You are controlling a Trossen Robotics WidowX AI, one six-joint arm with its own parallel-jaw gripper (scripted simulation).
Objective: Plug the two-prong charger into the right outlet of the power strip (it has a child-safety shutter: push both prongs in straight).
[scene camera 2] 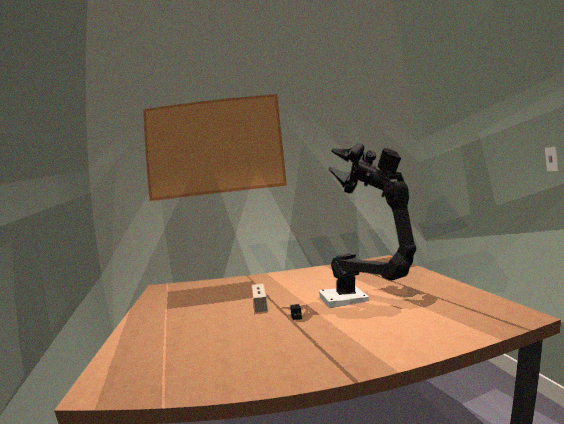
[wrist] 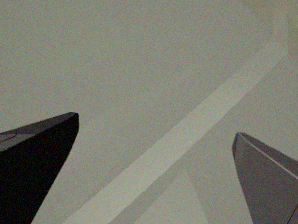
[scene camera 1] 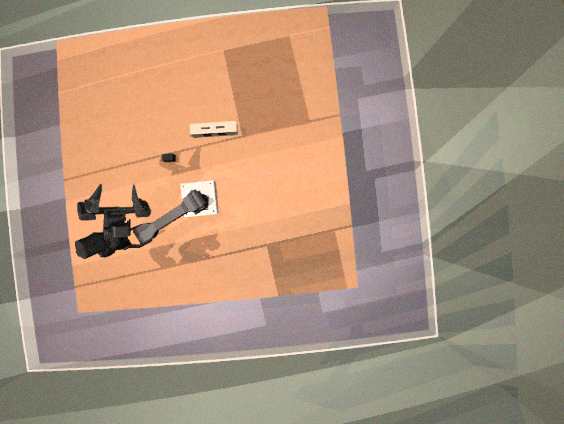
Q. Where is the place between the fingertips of my gripper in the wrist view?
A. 156, 131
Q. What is my gripper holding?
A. Nothing.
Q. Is my gripper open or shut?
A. Open.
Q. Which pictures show my gripper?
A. Scene camera 2, the wrist view and scene camera 1: all of them.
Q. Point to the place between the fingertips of my gripper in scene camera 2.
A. At 330, 159
